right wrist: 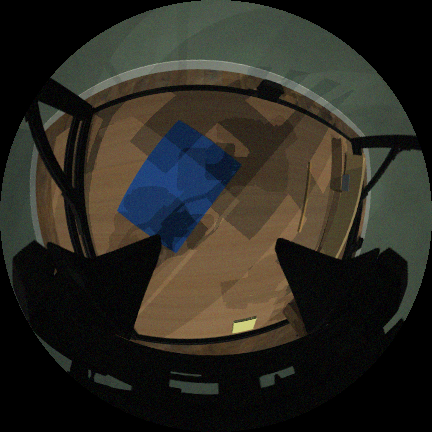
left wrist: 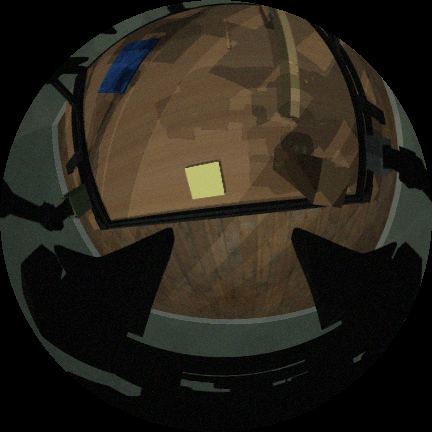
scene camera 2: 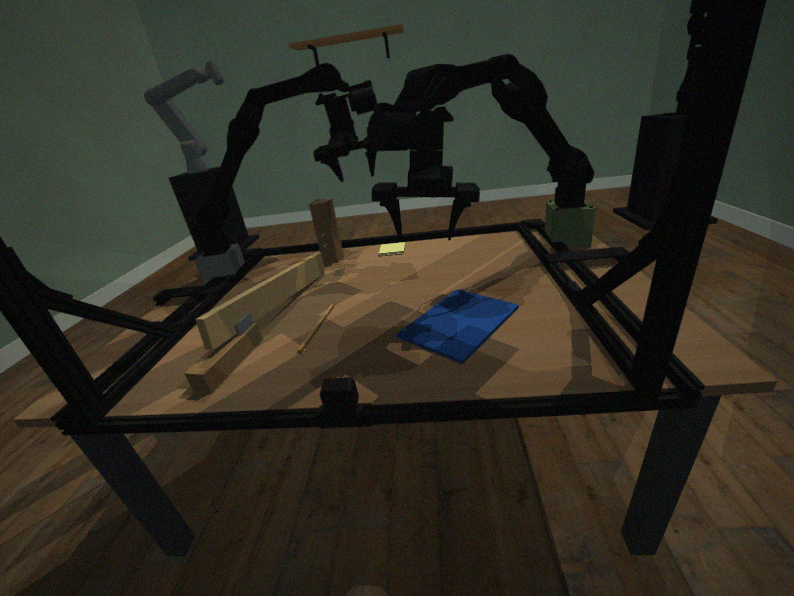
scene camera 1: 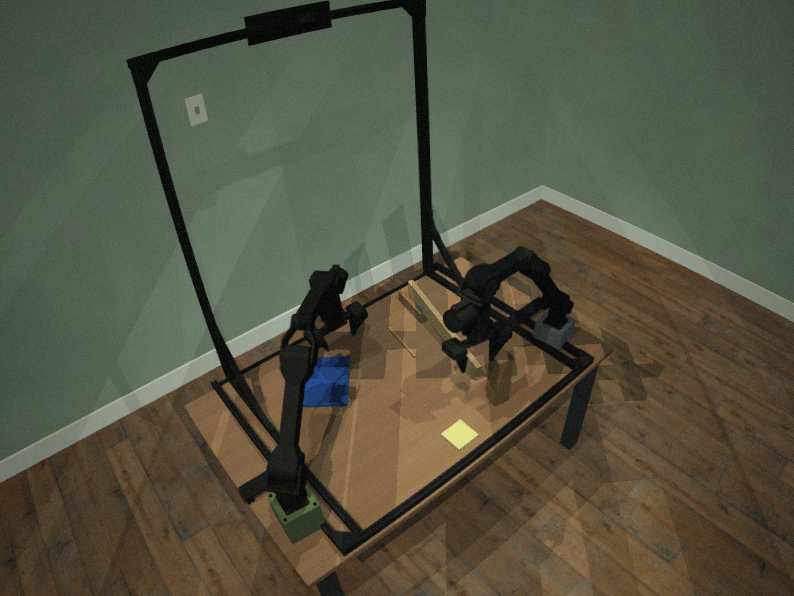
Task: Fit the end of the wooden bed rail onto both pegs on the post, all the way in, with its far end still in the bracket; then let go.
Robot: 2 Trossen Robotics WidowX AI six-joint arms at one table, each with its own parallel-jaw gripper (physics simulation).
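Frame: origin at the left arm's base, x left, y back, z up, level; metres.
Seen in the pictures: left gripper, fingertip midpoint: (left wrist: 235,234) (scene camera 2: 357,179) (scene camera 1: 477,366); right gripper, fingertip midpoint: (right wrist: 219,243) (scene camera 2: 424,239) (scene camera 1: 340,342); left arm's base, link origin: (left wrist: 386,155) (scene camera 2: 217,251) (scene camera 1: 555,321); right arm's base, link origin: (left wrist: 68,206) (scene camera 2: 569,204) (scene camera 1: 292,500).
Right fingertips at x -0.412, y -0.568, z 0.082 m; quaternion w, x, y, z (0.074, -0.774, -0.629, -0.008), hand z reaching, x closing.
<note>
Offsets run from my right fingertips to a thing's middle. "pt": to the spot under its first point.
The pale wooden bed rail {dx +0.114, dy +0.336, dz -0.106 m} (scene camera 1: 429,312) (scene camera 2: 275,287) (left wrist: 291,55) (right wrist: 351,205) stands on its long edge. Its far end is beside a small grey-blue piece {pt dx -0.018, dy +0.372, dz -0.108 m} (scene camera 2: 244,323) (right wrist: 345,182), apparently the bracket, at a wooden block {dx -0.066, dy +0.402, dz -0.131 m} (scene camera 2: 224,360). The rail's other end is close to the upright brown post {pt dx +0.381, dy +0.226, dz -0.054 m} (scene camera 2: 327,227) (left wrist: 330,180); a gap seems to show in the left wrist view. The pegs cannot be made out clearly. My left gripper (scene camera 1: 477,365) (scene camera 2: 356,177) (left wrist: 235,234) is open and empty, above the post's area. My right gripper (scene camera 1: 339,340) (scene camera 2: 425,236) (right wrist: 219,243) is open and empty above the table.
A blue mat {dx -0.050, dy -0.047, dz -0.160 m} (scene camera 1: 330,383) (scene camera 2: 461,323) (left wrist: 127,65) (right wrist: 180,185) lies below the right arm. A yellow square {pt dx +0.408, dy +0.048, dz -0.154 m} (scene camera 1: 459,434) (scene camera 2: 391,248) (left wrist: 205,180) (right wrist: 244,325) lies near the table's edge. A thin wooden stick {dx +0.015, dy +0.242, dz -0.160 m} (scene camera 1: 402,341) (scene camera 2: 315,328) (right wrist: 304,197) lies beside the rail. Black frame bars surround the table.
</note>
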